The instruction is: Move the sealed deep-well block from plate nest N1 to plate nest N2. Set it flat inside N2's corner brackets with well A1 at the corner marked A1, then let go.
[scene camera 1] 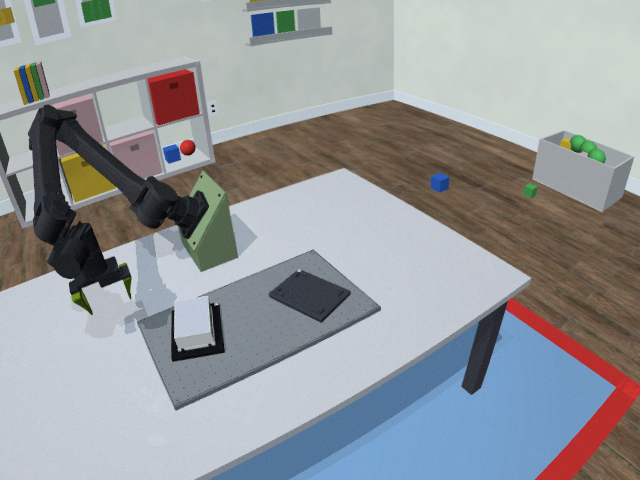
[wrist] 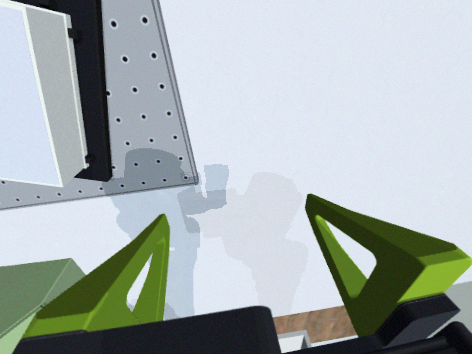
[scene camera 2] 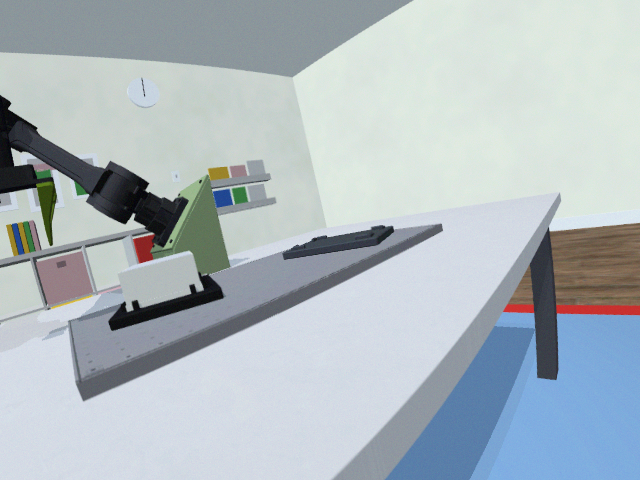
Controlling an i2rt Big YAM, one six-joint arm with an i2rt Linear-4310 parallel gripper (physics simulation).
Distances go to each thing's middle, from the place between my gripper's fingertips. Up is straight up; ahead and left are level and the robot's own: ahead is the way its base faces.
Scene:
My gripper is now 17 cm to the right of the white block (scene camera 2: 159,280), 7 cm above it and 6 cm short of it.

